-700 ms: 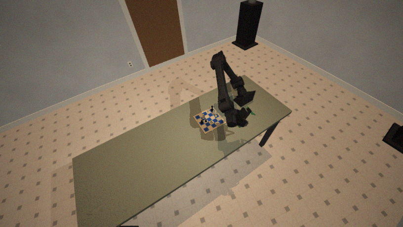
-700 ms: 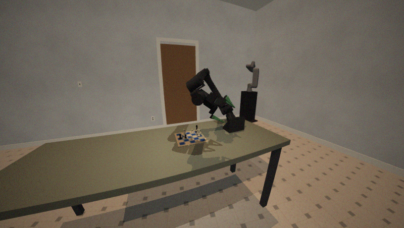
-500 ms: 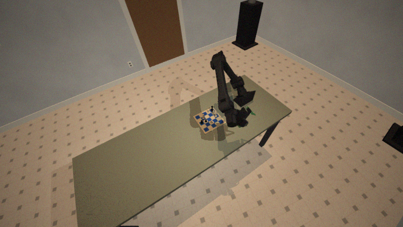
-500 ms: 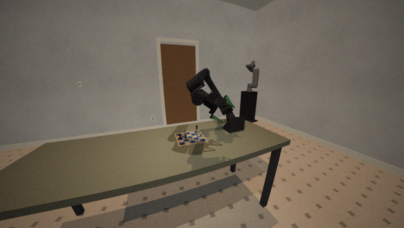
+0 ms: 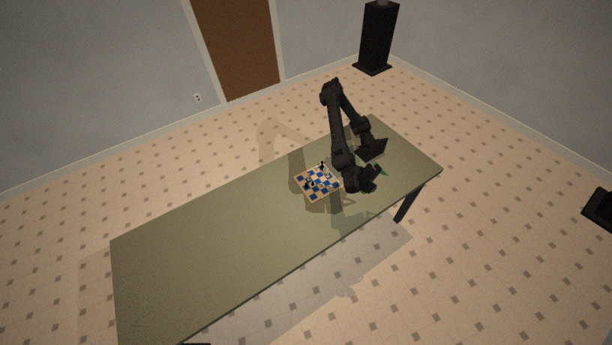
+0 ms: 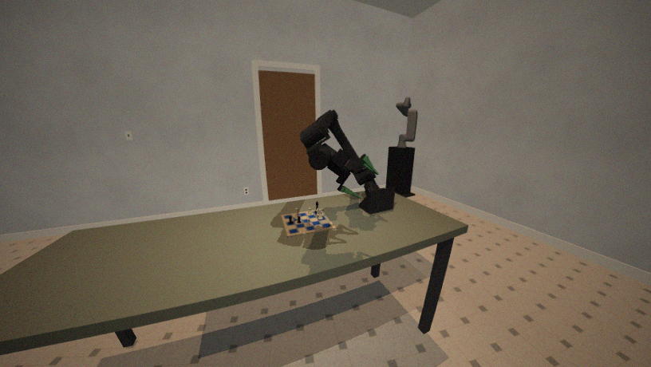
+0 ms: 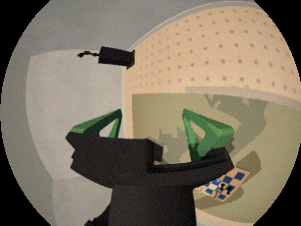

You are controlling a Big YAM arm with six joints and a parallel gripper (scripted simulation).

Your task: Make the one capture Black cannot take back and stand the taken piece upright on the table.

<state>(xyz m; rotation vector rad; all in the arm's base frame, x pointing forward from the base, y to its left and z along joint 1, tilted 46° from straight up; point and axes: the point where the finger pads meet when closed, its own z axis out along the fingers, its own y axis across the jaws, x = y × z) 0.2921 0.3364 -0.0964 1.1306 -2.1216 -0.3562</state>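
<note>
Now: hand 36 cm to the left of the white chess piece, 22 cm above it and 15 cm short of it. Also, from my hand: blue-and-cream chessboard: 31 cm to the right, 25 cm below, 11 cm ahead.
</note>
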